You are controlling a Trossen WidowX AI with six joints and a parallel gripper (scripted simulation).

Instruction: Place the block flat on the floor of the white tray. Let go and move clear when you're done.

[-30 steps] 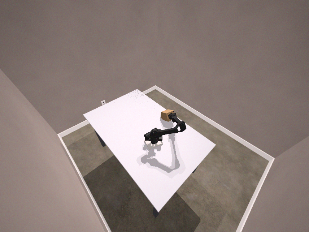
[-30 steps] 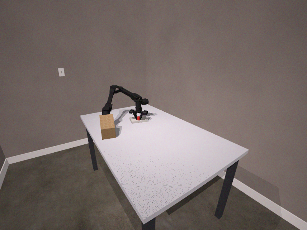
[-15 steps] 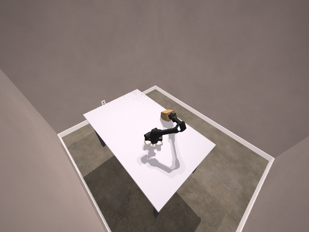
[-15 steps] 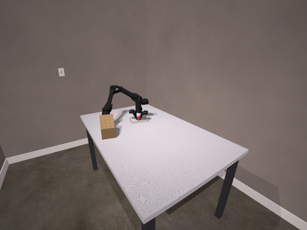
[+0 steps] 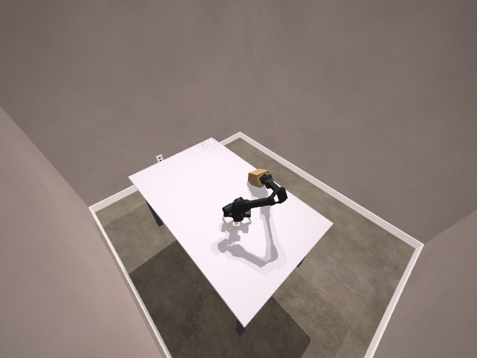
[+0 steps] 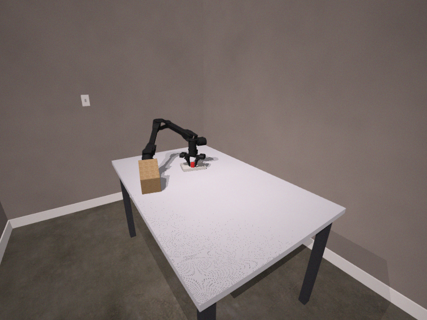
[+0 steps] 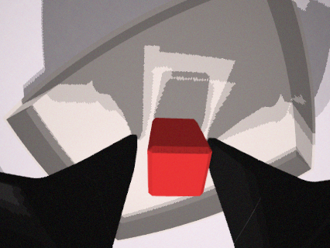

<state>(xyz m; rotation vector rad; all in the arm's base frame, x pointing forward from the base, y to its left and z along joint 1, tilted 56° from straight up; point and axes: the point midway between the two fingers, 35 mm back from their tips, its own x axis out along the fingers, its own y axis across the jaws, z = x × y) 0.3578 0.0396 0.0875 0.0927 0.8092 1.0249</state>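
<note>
Right now the red block is 2 cm below my hand. Also, from my hand: white tray 4 cm below.
</note>
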